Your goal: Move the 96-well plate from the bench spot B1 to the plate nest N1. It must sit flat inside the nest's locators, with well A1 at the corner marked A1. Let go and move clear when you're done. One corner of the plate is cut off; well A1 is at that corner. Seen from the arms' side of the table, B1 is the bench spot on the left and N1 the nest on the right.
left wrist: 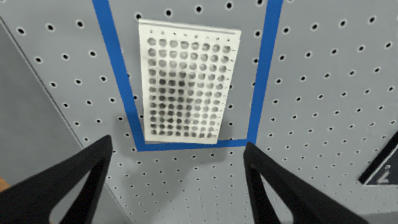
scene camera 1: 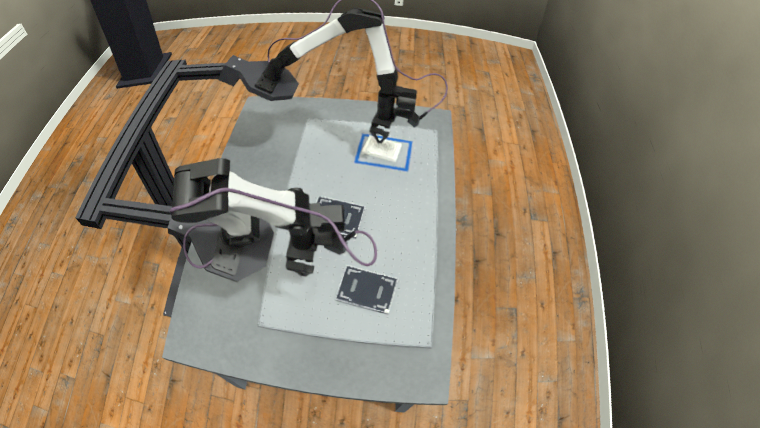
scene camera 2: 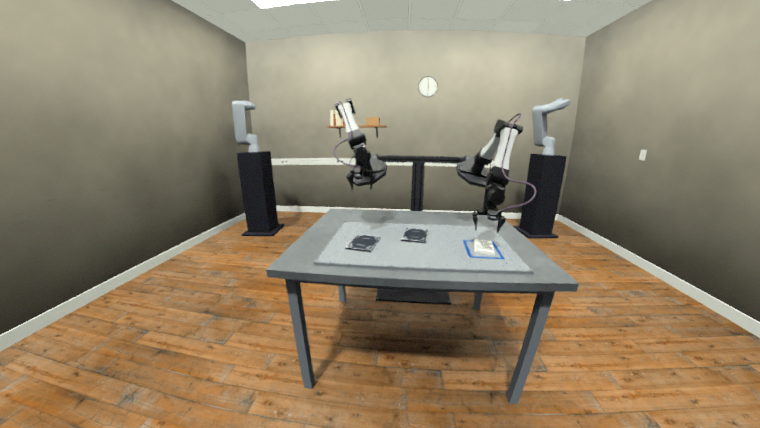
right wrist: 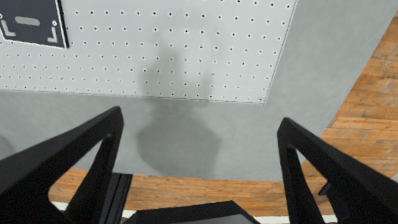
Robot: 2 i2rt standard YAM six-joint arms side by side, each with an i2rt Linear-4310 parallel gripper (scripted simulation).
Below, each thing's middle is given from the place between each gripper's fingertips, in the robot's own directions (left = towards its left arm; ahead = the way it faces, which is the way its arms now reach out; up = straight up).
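The white 96-well plate (left wrist: pixel 185 81) sits 58 cm to the left of my right hand, 22 cm ahead of it and 23 cm below it. Counted from my left hand (scene camera 1: pixel 383 134), the plate is 8 cm below. By its middle, the plate is nearer to my left hand than to my right hand.
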